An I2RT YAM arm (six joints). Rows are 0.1 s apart.
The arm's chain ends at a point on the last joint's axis. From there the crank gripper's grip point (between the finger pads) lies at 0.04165 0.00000 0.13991 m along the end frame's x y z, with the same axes.
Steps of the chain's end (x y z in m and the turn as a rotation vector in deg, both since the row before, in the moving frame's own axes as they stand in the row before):
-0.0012 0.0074 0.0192 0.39 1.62 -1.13
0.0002 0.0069 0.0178 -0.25 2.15 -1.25
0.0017 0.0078 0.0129 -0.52 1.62 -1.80
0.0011 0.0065 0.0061 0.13 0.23 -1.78
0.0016 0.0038 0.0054 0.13 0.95 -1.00
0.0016 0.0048 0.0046 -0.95 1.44 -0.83
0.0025 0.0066 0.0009 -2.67 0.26 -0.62
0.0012 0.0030 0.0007 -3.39 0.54 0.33
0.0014 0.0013 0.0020 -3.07 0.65 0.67
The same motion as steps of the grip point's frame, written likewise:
0.0027 0.0056 0.0180 0.39 1.62 -1.13
0.0054 0.0065 0.0161 -0.25 2.15 -1.25
0.0056 0.0077 0.0117 -0.52 1.62 -1.80
0.0016 0.0049 0.0059 0.13 0.23 -1.78
0.0039 0.0027 0.0047 0.13 0.95 -1.00
0.0051 0.0065 0.0035 -0.95 1.44 -0.83
0.0032 0.0127 0.0006 -2.67 0.26 -0.62
0.0025 0.0115 0.0000 -3.39 0.54 0.33
0.0029 0.0093 0.0013 -3.07 0.65 0.67

